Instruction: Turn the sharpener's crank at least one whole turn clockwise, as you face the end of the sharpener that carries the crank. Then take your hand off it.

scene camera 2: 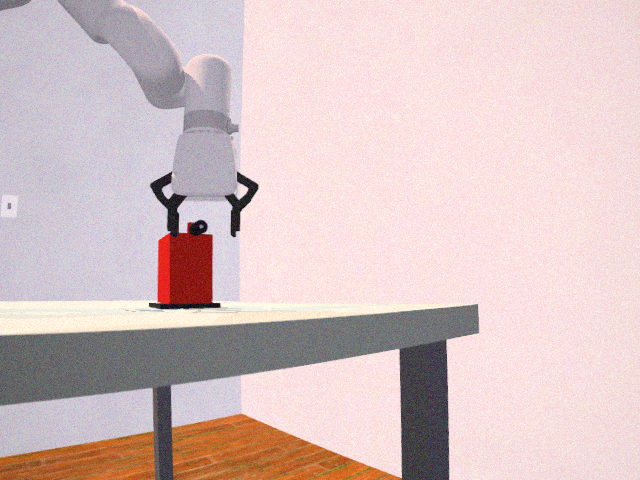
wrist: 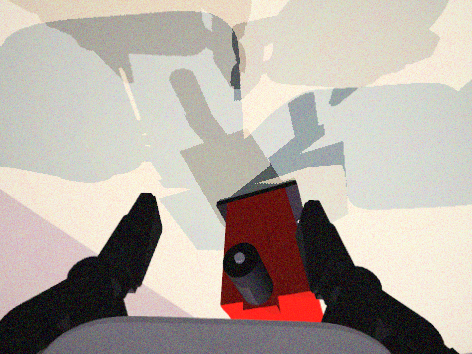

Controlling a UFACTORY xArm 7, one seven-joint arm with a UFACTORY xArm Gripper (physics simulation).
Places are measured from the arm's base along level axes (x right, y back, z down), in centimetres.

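Pixels of known places: gripper, between the fingertips: [scene camera 2: 204,236] [wrist: 230,214].
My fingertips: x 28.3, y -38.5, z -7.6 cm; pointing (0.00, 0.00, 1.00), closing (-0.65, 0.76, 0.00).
Note:
For each thing: its top centre in the pictures, then the offset to it from my fingertips. "pt": a spot on its surface instead.
- red sharpener, a spot on its surface: [wrist: 264,220] [scene camera 2: 188,264] pt dx -5.6, dy -0.7, dz +4.1 cm
- crank's dark round handle, a spot on its surface: [wrist: 250,275] [scene camera 2: 197,220] pt dx -2.2, dy -0.2, dz -2.8 cm
- small red piece, a spot on its surface: [scene camera 2: 190,226] pt dx -4.5, dy -0.3, dz -2.1 cm
The red sharpener [scene camera 2: 190,271] [wrist: 265,220] stands upright on its thin black base [scene camera 2: 184,305]. The crank's dark round handle [scene camera 2: 199,227] [wrist: 250,275] sticks out above the sharpener's top edge, beside a small red piece [scene camera 2: 190,226]. My gripper [scene camera 2: 205,233] [wrist: 230,214] points down and is open, with nothing between its fingertips. In the scene view its fingertips are at about the height of the handle, which shows between them, nearer the left finger. In the wrist view the right finger overlaps the sharpener's right edge, and the left finger is well to the left of the handle.
The sharpener stands on a pale table [scene camera 2: 320,335] with a grey edge, whose right corner shows in the scene view. Shadows of the arm and sharpener lie across the table top in the wrist view. A pink wall [scene camera 2: 439,155] and a bluish wall [scene camera 2: 77,206] stand behind.

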